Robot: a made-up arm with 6 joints. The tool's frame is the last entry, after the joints. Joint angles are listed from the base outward. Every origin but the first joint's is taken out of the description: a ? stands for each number. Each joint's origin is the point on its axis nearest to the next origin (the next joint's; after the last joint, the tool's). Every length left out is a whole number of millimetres.
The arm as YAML. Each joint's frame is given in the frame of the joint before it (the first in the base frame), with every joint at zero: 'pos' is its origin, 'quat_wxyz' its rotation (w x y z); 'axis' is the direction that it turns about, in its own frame. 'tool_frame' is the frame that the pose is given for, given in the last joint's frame.
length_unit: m
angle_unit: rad
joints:
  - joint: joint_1
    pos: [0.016, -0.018, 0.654]
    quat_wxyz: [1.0, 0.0, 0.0, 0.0]
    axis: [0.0, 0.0, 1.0]
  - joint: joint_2
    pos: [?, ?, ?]
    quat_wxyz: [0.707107, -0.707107, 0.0, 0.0]
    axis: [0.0, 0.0, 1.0]
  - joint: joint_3
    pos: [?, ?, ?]
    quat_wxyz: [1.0, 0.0, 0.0, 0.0]
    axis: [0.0, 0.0, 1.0]
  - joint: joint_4
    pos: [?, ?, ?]
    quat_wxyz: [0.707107, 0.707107, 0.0, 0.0]
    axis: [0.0, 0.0, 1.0]
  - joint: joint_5
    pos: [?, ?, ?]
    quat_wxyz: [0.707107, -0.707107, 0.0, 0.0]
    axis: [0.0, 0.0, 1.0]
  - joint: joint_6
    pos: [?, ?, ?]
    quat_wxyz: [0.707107, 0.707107, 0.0, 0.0]
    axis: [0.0, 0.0, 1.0]
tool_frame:
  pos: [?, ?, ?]
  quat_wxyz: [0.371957, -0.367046, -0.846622, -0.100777]
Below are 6 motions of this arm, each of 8 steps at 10 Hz.
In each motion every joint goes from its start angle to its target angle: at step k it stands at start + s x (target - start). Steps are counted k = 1, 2, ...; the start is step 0. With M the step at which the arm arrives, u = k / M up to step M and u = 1 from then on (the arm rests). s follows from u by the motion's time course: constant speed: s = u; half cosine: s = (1 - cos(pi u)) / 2; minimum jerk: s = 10 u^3 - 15 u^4 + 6 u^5.
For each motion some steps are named. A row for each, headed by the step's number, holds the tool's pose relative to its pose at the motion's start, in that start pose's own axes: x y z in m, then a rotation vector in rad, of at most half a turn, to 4 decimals.
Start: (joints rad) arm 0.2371 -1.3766 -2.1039 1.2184 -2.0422 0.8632
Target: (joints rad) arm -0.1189 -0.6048 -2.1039 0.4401 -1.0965 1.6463
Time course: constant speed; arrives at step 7
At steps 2, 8:
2: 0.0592 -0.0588 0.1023 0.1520 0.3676 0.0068
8: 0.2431 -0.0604 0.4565 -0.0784 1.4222 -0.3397

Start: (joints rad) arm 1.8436 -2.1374 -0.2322 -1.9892 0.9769 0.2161
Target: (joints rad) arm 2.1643 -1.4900 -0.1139 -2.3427 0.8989 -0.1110
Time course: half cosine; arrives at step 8
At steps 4, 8:
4: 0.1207 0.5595 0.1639 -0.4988 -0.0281 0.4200
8: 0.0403 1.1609 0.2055 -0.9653 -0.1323 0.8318

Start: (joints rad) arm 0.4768 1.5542 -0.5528 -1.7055 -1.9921 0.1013
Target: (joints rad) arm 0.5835 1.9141 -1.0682 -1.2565 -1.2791 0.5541
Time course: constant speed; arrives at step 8
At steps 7, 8:
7: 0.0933 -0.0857 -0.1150 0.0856 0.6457 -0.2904
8: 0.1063 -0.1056 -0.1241 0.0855 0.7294 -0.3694

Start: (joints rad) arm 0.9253 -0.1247 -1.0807 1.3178 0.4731 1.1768
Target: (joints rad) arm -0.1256 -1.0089 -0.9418 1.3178 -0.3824 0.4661
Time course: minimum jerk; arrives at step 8
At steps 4, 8:
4: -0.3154 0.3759 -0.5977 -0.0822 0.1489 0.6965
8: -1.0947 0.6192 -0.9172 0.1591 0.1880 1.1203

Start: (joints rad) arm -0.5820 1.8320 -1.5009 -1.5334 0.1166 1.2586
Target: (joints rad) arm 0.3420 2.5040 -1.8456 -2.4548 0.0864 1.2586
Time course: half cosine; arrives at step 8
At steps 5, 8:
5: 0.0473 0.2659 0.6608 0.1263 -0.2358 0.2550
8: 0.0326 0.2210 0.9836 0.1335 -0.4289 0.3279

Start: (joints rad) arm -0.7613 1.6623 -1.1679 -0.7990 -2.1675 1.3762
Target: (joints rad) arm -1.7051 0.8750 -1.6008 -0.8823 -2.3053 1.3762
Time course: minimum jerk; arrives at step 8
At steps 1, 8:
1: 0.0020 -0.0221 0.0087 0.0127 0.0047 0.0226
8: 0.5546 -0.7147 -0.2677 1.1947 -0.0464 1.1204

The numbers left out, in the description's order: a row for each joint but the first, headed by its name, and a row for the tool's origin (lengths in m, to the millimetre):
joint_2: 0.027 0.09 0.0
joint_3: -0.004 -0.61 0.0
joint_4: 0.008 -0.907 0.0
joint_5: -0.025 0.028 0.0
joint_6: 0.012 -0.099 0.0
tool: -0.017 0.0 0.0

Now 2 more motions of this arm.
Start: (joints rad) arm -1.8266 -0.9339 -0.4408 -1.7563 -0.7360 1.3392
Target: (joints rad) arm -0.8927 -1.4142 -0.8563 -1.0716 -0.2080 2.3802
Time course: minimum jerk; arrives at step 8
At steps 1, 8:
1: -0.0185 -0.0237 0.0035 -0.0059 0.0098 -0.0348
8: -1.1071 -0.7736 1.0784 -0.7427 -0.4254 -1.6124

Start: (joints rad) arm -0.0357 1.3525 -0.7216 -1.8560 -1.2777 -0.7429
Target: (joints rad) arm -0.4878 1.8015 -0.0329 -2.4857 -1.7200 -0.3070
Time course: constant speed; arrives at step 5
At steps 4, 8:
4: 0.2765 -0.4418 1.0869 0.5630 -0.9907 -1.0153
8: 0.2186 -0.6499 1.2985 0.7309 -1.1677 -1.3166

